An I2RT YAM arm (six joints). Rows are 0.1 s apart.
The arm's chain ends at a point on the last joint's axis. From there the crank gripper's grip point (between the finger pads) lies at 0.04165 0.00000 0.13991 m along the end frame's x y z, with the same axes.
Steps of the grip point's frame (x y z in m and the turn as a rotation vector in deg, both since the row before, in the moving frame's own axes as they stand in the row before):
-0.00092, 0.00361, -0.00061, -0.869, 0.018, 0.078
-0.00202, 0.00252, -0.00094, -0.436, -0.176, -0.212
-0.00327, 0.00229, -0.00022, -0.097, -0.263, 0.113
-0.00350, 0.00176, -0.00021, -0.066, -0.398, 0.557
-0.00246, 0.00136, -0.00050, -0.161, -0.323, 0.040
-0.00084, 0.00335, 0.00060, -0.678, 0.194, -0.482
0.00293, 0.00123, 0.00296, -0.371, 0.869, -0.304
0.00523, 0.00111, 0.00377, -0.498, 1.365, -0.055
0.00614, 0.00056, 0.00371, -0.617, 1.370, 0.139
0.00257, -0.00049, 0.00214, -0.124, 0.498, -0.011
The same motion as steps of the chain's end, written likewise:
-0.00096, 0.00143, -0.00058, -0.869, 0.018, 0.078
-0.00159, 0.00161, -0.00106, -0.436, -0.176, -0.212
-0.00263, 0.00197, -0.00041, -0.097, -0.263, 0.113
-0.00252, 0.00120, -0.00050, -0.066, -0.398, 0.557
-0.00167, 0.00094, -0.00073, -0.161, -0.323, 0.040
-0.00132, 0.00205, 0.00075, -0.678, 0.194, -0.482
0.00081, 0.00055, 0.00361, -0.371, 0.869, -0.304
0.00191, -0.00006, 0.00481, -0.498, 1.365, -0.055
0.00281, -0.00105, 0.00475, -0.617, 1.370, 0.139
0.00136, -0.00078, 0.00251, -0.124, 0.498, -0.011

